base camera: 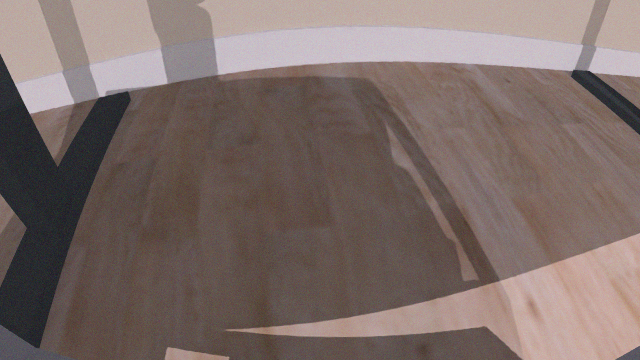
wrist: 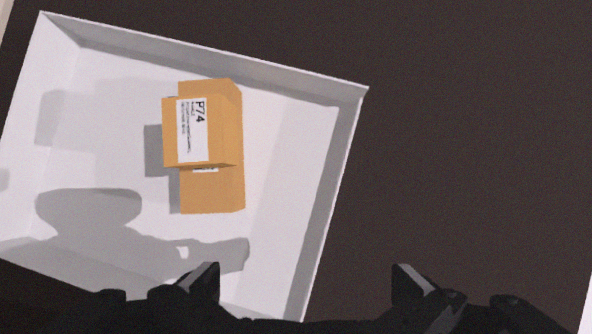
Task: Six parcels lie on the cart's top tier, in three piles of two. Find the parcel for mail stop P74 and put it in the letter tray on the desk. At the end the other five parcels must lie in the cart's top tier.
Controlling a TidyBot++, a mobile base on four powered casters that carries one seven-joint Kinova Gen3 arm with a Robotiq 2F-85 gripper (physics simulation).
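Places are measured from the arm's base along level axes (x right, y back, z down), in centimetres.
Pixels of known places: gripper, fingertip midpoint: [wrist: 305,282].
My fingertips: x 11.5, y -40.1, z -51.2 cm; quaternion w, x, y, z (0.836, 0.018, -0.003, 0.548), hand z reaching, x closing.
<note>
Behind a point stands the place of what it marks.
The P74 parcel [wrist: 218,130] {x 16.9, y -50.2, z -42.8 cm}, an orange-brown box with a white label, lies on top of a larger orange-brown parcel [wrist: 212,194] {x 11.2, y -49.9, z -37.8 cm} in the wrist view. Both are inside a white walled tray [wrist: 210,62] {x 23.4, y -56.9, z -35.0 cm} on a dark surface. The lower parcel's label is mostly hidden under the P74 parcel. My gripper [wrist: 305,282] {x 11.5, y -40.1, z -51.2 cm} is open and empty, at the bottom of the view over the tray's near right corner and the dark surface. The pile is up and to the left of it, apart from the fingers. The other parcels do not show.
In the base camera view a dark leg frame [base camera: 60,210] {x -38.2, y -36.3, z 36.4 cm} stands at the left and a dark bar [base camera: 607,97] lies at the right on the wood floor [base camera: 280,190] {x -6.1, y -44.9, z 39.7 cm}. A wall with a white baseboard [base camera: 350,45] {x 4.6, y -85.1, z 35.4 cm} is beyond. Another pale edge shows at the wrist view's lower right.
</note>
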